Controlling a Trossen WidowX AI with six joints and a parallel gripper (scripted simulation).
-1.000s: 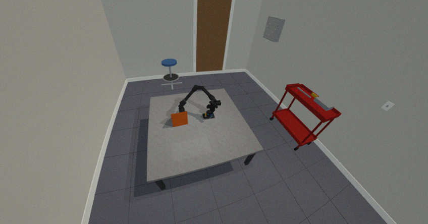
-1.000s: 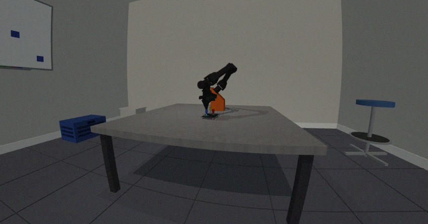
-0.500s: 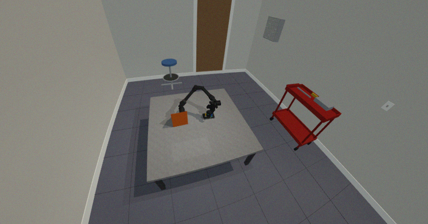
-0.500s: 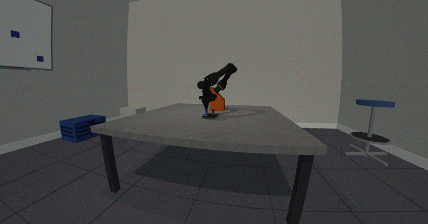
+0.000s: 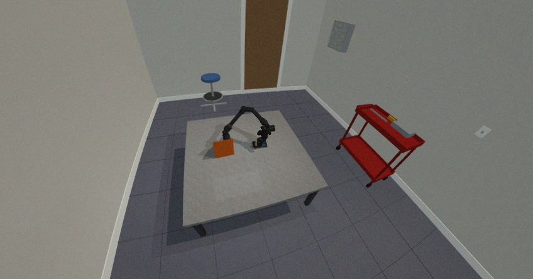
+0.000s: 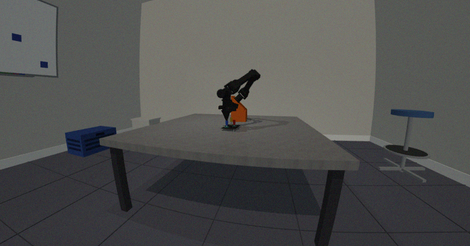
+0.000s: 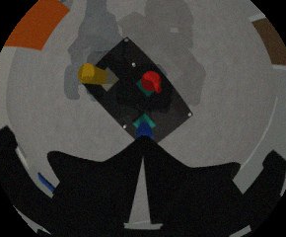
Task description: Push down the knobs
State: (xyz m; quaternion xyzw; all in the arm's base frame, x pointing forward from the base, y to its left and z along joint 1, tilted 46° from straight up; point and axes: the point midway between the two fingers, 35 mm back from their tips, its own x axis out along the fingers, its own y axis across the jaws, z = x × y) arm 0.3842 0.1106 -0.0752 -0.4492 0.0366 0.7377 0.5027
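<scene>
Now: gripper tip 10 mm above the blue knob. From my gripper tip the other things lie so: red knob (40 mm behind, 50 mm to the left, 20 mm below).
</scene>
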